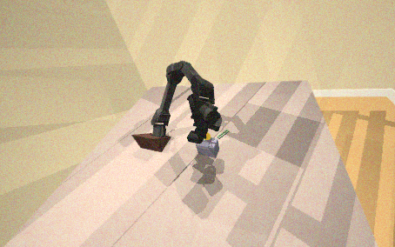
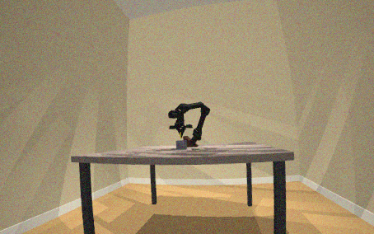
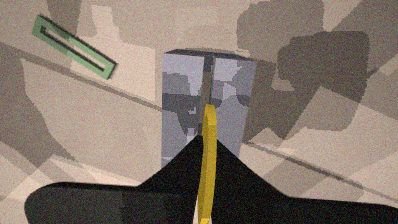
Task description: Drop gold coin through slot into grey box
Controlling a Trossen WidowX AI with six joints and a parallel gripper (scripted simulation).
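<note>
Right now the gold coin is 20 mm above my gripper tip.
</note>
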